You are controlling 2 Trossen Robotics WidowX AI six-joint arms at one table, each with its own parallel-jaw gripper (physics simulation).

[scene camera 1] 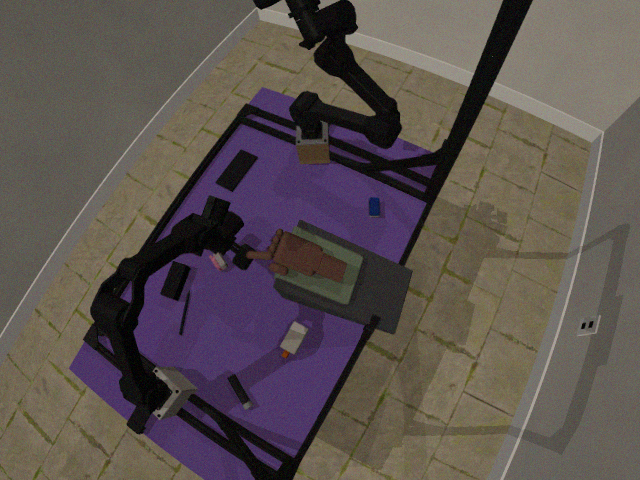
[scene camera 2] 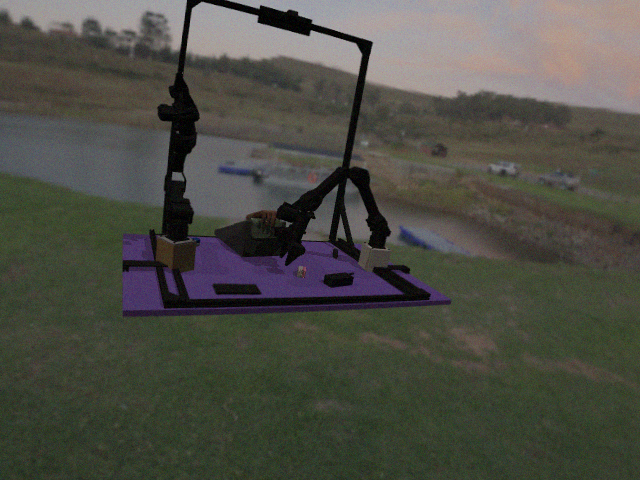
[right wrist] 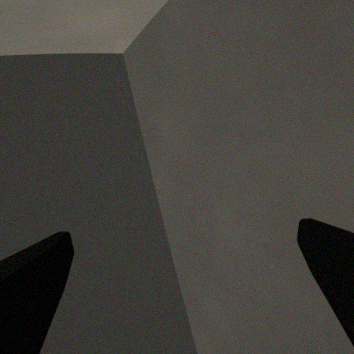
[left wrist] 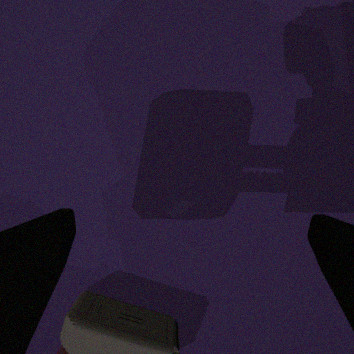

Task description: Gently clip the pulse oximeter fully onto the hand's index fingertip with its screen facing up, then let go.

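Seen in the pictures: left gripper, fingertip midpoint: (scene camera 1: 238, 245) (scene camera 2: 283, 261) (left wrist: 194, 223); right gripper, fingertip midpoint: (scene camera 2: 181, 80) (right wrist: 186, 236); left arm's base, origin of the base link: (scene camera 1: 157, 393) (scene camera 2: 376, 246); right arm's base, origin of the base link: (scene camera 1: 311, 130) (scene camera 2: 177, 238).
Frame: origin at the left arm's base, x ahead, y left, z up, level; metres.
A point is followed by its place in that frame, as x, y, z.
The pulse oximeter (scene camera 1: 218, 261) @(0.379, 0.131, -0.074) (scene camera 2: 301, 271) @(0.389, 0.164, -0.079) (left wrist: 122, 325) @(0.396, 0.136, -0.082), a small white and pink clip, lies on the purple table. Its white and pink halves show side by side in scene camera 1. The brown hand (scene camera 1: 297, 252) @(0.509, -0.096, 0.086) (scene camera 2: 264, 215) @(0.524, -0.020, 0.087) rests on a green pad, its index finger (scene camera 1: 259, 255) extended to the left in scene camera 1. My left gripper (scene camera 2: 293, 255) @(0.451, 0.106, -0.063) (left wrist: 194, 223) @(0.451, 0.106, -0.063) is open and empty above the table, close by the index fingertip in scene camera 1. The oximeter is at the lower left of the left wrist view, its lower part cut off. My right gripper (right wrist: 186, 236) @(0.901, 0.201, 0.543) is open and empty, raised away from the table.
A dark grey wedge (scene camera 1: 385, 289) @(0.588, -0.314, -0.056) carries the green pad (scene camera 1: 353, 289) @(0.529, -0.247, -0.007). Around it lie a white box (scene camera 1: 294, 337) @(0.340, -0.186, -0.077), a blue block (scene camera 1: 374, 206) @(0.787, -0.150, -0.073), a black marker (scene camera 1: 239, 391) @(0.130, -0.155, -0.080), a thin black pen (scene camera 1: 185, 312) @(0.196, 0.124, -0.098), a black box (scene camera 1: 175, 280) @(0.252, 0.203, -0.072) and a flat black slab (scene camera 1: 236, 170) @(0.653, 0.309, -0.097).
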